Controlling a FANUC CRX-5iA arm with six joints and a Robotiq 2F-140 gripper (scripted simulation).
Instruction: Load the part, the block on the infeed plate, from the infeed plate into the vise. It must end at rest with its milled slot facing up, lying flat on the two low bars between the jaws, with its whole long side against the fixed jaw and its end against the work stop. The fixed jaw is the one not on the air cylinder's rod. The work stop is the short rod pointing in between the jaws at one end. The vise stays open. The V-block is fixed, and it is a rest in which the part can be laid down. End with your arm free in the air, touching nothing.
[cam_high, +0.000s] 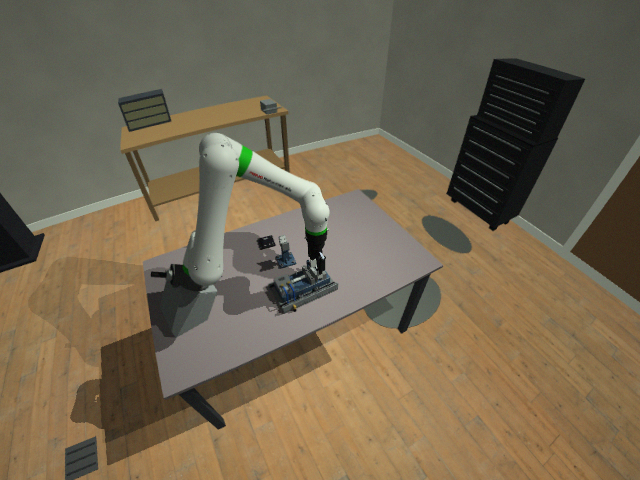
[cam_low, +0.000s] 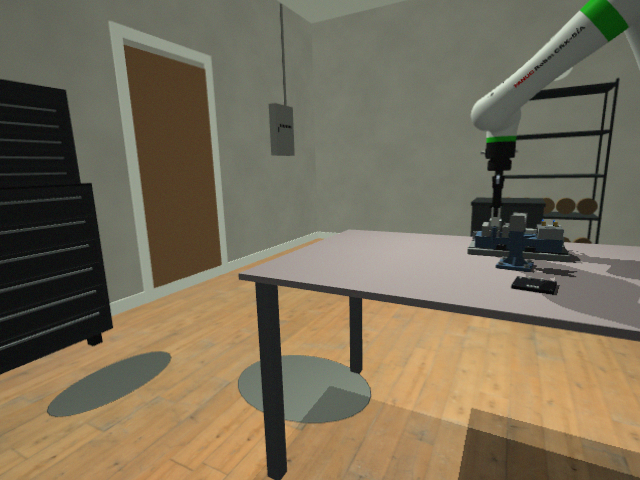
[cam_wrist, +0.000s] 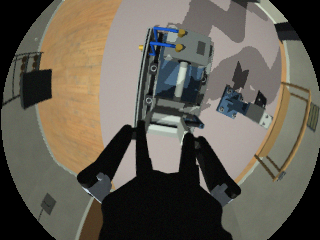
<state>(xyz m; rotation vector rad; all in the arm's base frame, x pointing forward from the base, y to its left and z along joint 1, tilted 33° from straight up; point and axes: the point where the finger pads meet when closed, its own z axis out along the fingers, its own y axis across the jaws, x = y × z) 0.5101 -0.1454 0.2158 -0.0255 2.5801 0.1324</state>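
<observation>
My hand is 2 cm above the part. The rest, counted from my hand: air cylinder (17 cm behind, 1 cm to the left, 4 cm below); vise (7 cm behind, 2 cm to the left, 8 cm below); black infeed plate (13 cm behind, 41 cm to the left, 12 cm below).
</observation>
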